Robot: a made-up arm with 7 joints.
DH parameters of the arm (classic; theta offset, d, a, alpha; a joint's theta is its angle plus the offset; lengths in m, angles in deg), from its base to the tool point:
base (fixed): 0 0 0 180
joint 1: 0 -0.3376 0 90
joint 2: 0 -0.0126 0 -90
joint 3: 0 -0.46 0 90
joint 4: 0 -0.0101 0 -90
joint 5: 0 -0.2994 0 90
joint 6: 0 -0.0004 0 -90
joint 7: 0 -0.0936 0 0
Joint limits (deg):
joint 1: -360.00..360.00
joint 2: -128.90..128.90
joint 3: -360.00..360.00
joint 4: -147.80..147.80
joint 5: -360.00..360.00
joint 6: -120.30..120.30
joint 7: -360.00..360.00
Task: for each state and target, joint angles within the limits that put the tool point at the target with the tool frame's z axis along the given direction. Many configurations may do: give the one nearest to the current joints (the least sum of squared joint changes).
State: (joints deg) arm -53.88 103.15 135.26 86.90 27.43 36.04 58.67
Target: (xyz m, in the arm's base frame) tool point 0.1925 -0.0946 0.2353 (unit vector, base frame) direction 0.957 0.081 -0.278
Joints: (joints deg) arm -29.55 125.50 90.75 137.45 -17.21 68.39 58.67
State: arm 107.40 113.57 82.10 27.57 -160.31 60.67 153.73
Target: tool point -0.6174 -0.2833 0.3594 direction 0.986 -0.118 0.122
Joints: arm 120.17 87.17 89.57 78.52 -145.76 13.81 153.73
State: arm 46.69 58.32 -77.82 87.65 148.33 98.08 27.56
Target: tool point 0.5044 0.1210 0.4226 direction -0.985 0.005 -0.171
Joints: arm 19.21 64.77 -73.80 112.52 171.73 90.29 27.56
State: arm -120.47 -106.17 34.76 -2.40 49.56 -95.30 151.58
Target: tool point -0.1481 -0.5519 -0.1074 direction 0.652 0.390 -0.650
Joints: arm -94.08 -127.65 60.02 -32.92 75.06 -89.02 151.58
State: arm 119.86 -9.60 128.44 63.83 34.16 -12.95 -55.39
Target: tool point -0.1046 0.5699 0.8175 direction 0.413 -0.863 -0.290
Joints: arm 105.38 -28.60 132.87 58.89 31.75 -6.92 -55.39
